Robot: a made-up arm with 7 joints.
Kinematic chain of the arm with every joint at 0, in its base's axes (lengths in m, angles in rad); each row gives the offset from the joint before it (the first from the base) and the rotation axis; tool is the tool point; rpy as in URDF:
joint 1: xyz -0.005 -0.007 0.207 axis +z
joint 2: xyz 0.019 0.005 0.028 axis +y
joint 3: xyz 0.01 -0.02 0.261 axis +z
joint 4: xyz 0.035 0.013 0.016 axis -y
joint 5: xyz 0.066 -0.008 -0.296 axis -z
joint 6: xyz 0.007 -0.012 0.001 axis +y
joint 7: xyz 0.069 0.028 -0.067 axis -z
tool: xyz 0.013 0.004 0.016 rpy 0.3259 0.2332 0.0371
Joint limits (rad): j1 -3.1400..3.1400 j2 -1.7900..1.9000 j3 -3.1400..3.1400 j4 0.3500..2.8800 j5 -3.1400..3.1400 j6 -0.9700..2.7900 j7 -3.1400..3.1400
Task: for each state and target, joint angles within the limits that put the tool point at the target. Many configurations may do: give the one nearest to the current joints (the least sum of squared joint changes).
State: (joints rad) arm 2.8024 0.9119 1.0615 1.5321 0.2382 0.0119 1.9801
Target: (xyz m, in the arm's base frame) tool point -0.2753 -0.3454 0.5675
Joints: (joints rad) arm 2.9981 0.4461 1.5127 1.4765 0.1561 -0.0491 1.9940
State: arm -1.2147 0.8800 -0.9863 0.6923 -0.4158 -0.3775 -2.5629
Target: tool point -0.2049 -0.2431 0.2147
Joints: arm -1.1661 0.5369 -1.3888 0.3898 -0.3863 -0.5738 -2.5798
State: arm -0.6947 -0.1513 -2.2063 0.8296 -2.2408 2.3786 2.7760
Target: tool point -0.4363 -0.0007 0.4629
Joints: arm -0.7227 -0.3727 -2.1949 1.4173 -2.3776 2.1896 2.7230
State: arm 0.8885 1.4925 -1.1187 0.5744 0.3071 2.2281 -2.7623
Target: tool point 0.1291 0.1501 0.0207
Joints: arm 1.4057 1.2165 -0.5499 0.7895 0.4520 2.3193 -2.7333
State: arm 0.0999 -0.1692 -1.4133 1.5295 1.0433 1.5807 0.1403
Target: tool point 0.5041 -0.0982 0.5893
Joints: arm 0.4644 0.3807 -1.0386 1.9358 1.1097 1.4675 0.1205
